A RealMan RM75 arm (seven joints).
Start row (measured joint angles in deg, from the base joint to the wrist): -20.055, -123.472, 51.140, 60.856, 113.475, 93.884, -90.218
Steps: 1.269, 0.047, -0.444, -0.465, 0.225, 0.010, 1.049; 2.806, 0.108, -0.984, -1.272, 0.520, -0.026, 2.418; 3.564, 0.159, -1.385, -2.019, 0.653, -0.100, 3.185; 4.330, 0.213, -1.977, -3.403, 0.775, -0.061, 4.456; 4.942, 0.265, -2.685, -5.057, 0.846, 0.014, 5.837; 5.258, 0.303, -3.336, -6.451, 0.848, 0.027, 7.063; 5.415, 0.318, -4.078, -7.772, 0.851, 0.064, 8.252; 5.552, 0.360, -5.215, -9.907, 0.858, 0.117, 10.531; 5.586, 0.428, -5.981, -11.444, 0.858, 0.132, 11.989; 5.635, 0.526, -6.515, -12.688, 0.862, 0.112, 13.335; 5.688, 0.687, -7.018, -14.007, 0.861, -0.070, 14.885; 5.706, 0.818, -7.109, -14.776, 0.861, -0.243, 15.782; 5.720, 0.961, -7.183, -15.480, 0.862, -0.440, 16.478; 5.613, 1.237, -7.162, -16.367, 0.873, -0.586, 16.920; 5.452, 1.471, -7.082, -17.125, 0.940, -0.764, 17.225; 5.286, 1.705, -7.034, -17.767, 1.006, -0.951, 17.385; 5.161, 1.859, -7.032, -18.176, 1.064, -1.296, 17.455
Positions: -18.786, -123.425, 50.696, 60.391, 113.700, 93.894, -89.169; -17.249, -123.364, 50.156, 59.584, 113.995, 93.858, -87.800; -16.491, -123.313, 49.755, 58.837, 114.128, 93.784, -87.033; -15.725, -123.259, 49.163, 57.453, 114.250, 93.823, -85.762; -15.113, -123.207, 48.455, 55.799, 114.321, 93.898, -84.381; -14.797, -123.169, 47.804, 54.405, 114.323, 93.911, -83.155; -14.640, -123.154, 47.062, 53.084, 114.326, 93.948, -81.966; -14.503, -123.112, 45.925, 50.949, 114.333, 94.001, -79.687; -14.469, -123.044, 45.159, 49.412, 114.333, 94.016, -78.229; -14.420, -122.946, 44.625, 48.168, 114.337, 93.996, -76.883; -14.367, -122.785, 44.122, 46.849, 114.336, 93.814, -75.333; -14.349, -122.654, 44.031, 46.080, 114.336, 93.641, -74.436; -14.335, -122.511, 43.957, 45.376, 114.337, 93.444, -73.740; -14.442, -122.235, 43.978, 44.489, 114.348, 93.298, -73.298; -14.603, -122.001, 44.058, 43.731, 114.415, 93.120, -72.993; -14.769, -121.767, 44.106, 43.089, 114.481, 92.933, -72.833; -14.894, -121.613, 44.108, 42.680, 114.539, 92.588, -72.763
